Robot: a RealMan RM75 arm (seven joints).
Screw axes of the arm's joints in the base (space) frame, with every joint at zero. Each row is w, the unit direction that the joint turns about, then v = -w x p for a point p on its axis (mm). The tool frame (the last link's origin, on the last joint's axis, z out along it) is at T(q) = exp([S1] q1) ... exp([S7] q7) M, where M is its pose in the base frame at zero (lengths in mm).
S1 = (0, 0, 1, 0, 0, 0)
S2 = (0, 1, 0, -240.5, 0, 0)
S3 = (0, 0, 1, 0, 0, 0)
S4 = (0, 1, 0, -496.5, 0, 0)
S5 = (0, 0, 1, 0, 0, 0)
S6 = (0, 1, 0, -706.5, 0, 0)
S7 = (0, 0, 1, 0, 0, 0)
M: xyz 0 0 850.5 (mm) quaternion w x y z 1 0 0 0
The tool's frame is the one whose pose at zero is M.
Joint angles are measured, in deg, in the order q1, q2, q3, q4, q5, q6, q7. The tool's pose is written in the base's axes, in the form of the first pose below.
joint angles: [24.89 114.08 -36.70 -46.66 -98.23 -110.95 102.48]
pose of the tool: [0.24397 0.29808 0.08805], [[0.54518 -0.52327 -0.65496], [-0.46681 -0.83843 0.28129], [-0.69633 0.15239 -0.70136]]
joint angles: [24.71 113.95 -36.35 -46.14 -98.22 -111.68 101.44]
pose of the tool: [0.24557 0.29554 0.08860], [[0.54719 -0.51308 -0.66131], [-0.45727 -0.84501 0.27725], [-0.70106 0.15069 -0.69700]]
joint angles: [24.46 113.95 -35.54 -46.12 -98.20 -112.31 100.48]
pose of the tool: [0.24710 0.29336 0.09073], [[0.54839 -0.50454 -0.66687], [-0.44091 -0.85207 0.28208], [-0.71054 0.13934 -0.68972]]
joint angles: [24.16 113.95 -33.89 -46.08 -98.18 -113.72 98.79]
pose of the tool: [0.24905 0.28944 0.09501], [[0.55014 -0.48528 -0.67959], [-0.40906 -0.86609 0.28732], [-0.72802 0.11993 -0.67498]]
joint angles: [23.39 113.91 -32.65 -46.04 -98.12 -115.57 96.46]
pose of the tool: [0.25248 0.28224 0.09849], [[0.55728 -0.45937 -0.69168], [-0.37333 -0.88269 0.28544], [-0.74166 0.09916 -0.66340]]
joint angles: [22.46 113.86 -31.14 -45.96 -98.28 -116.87 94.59]
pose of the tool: [0.25778 0.27539 0.10218], [[0.55773 -0.44995 -0.69748], [-0.34593 -0.88987 0.29744], [-0.75450 0.07538 -0.65196]]
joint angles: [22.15 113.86 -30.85 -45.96 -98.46 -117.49 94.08]
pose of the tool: [0.25919 0.27252 0.10262], [[0.55970 -0.44491 -0.69914], [-0.34128 -0.89255 0.29477], [-0.75516 0.07361 -0.65140]]
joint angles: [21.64 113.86 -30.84 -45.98 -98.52 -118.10 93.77]
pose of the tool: [0.26105 0.26878 0.10262], [[0.56018 -0.44264 -0.70019], [-0.34205 -0.89344 0.29116], [-0.75445 0.07640 -0.65189]]
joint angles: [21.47 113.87 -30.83 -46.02 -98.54 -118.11 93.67]
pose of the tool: [0.26181 0.26799 0.10264], [[0.56039 -0.44409 -0.69910], [-0.34192 -0.89285 0.29309], [-0.75436 0.07479 -0.65219]]
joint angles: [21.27 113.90 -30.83 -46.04 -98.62 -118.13 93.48]
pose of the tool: [0.26274 0.26696 0.10237], [[0.56113 -0.44536 -0.69770], [-0.34179 -0.89236 0.29474], [-0.75386 0.07308 -0.65295]]
